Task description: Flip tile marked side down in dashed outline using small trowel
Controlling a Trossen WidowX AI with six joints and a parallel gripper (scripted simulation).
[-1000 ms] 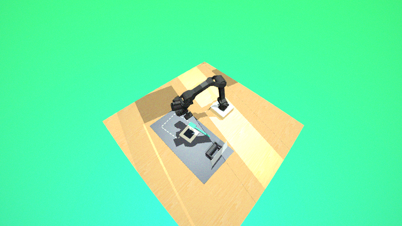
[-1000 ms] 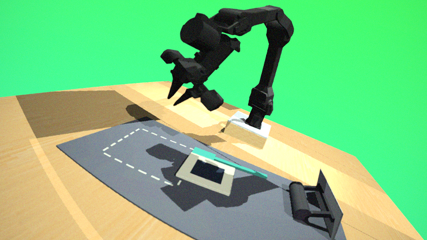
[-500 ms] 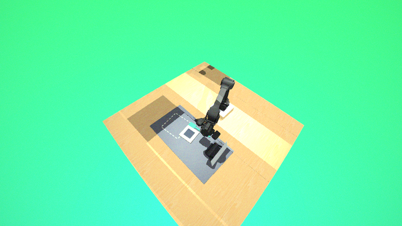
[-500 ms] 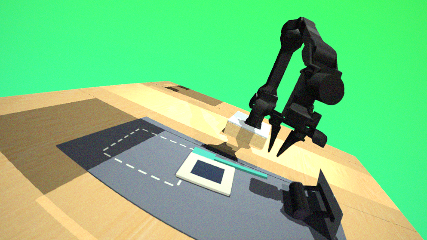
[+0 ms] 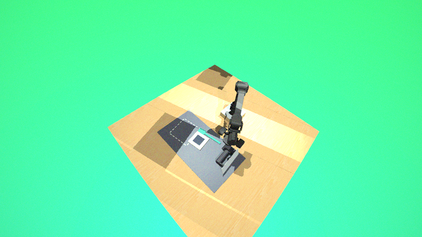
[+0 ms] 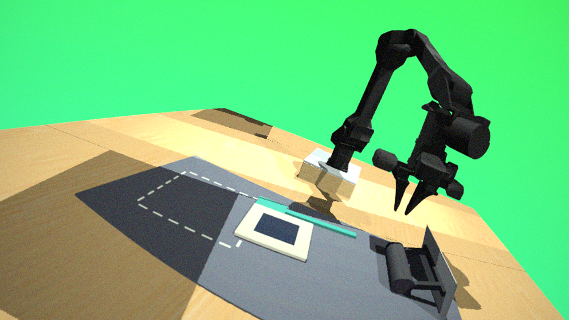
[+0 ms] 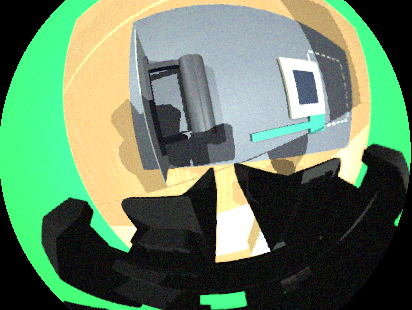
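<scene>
My gripper tip is 110 mm short of the small trowel, 50 mm to the right of it and 50 mm above it. From my gripper tip the other things lie so: tile: 210 mm to the right, 100 mm ahead, 70 mm below; then thin teal strip: 190 mm to the right, 80 mm below, 20 mm ahead; then grey mat: 180 mm to the right, 130 mm ahead, 100 mm below.
</scene>
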